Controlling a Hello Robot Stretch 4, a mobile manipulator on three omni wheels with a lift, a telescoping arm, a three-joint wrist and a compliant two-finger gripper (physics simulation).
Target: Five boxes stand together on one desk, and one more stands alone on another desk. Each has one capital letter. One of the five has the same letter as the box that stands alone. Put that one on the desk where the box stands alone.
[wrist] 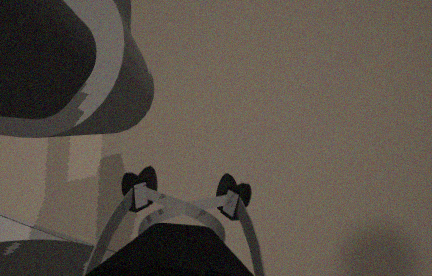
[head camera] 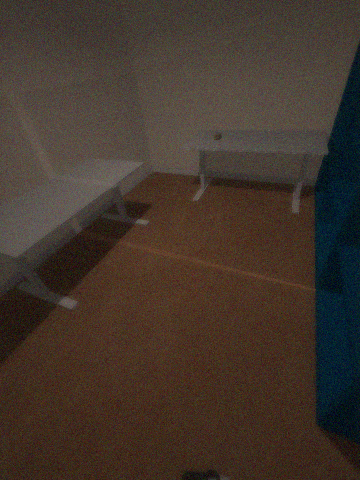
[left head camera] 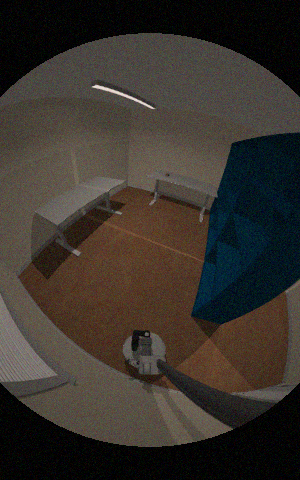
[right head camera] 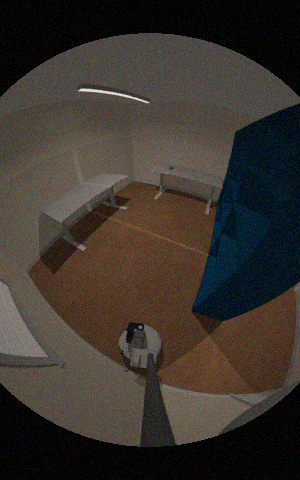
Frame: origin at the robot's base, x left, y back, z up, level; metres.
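Seen in the pictures: gripper, between the fingertips: (wrist: 187,185) (left head camera: 132,364) (right head camera: 125,356).
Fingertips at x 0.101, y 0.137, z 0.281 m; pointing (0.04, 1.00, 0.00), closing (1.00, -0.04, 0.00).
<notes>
A point is followed by its place in that frame.
One small dark box (head camera: 218,136) @[y -2.996, x -0.333, z 0.731 m] (left head camera: 167,175) @[y -2.995, x -0.340, z 0.707 m] (right head camera: 171,168) @[y -3.006, x -0.349, z 0.703 m] stands near the left end of the far desk (head camera: 260,142) @[y -2.751, x -0.773, z 0.692 m] (left head camera: 187,184) @[y -2.603, x -0.722, z 0.693 m] (right head camera: 192,175) @[y -2.687, x -0.765, z 0.692 m]; its letter is too small to read. The group of five boxes does not show in these views. In the wrist view my gripper (wrist: 187,185) @[y 0.137, x 0.101, z 0.281 m] is open, its two dark fingertips apart, with a plain wall behind them and nothing between them.
A long pale desk run (head camera: 50,205) @[y -1.659, x 1.167, z 0.692 m] (left head camera: 75,200) @[y -1.604, x 1.110, z 0.692 m] (right head camera: 82,196) @[y -1.645, x 1.058, z 0.693 m] stands along the left wall. A tall blue partition (head camera: 337,300) @[y -1.099, x -0.985, z 0.049 m] (left head camera: 250,240) @[y -0.748, x -0.856, z 0.963 m] (right head camera: 250,230) @[y -0.776, x -0.861, z 0.963 m] stands close on the right. A window blind (left head camera: 20,350) @[y 0.137, x 0.628, z 0.953 m] (right head camera: 17,330) @[y 0.129, x 0.646, z 0.950 m] is at the lower left.
</notes>
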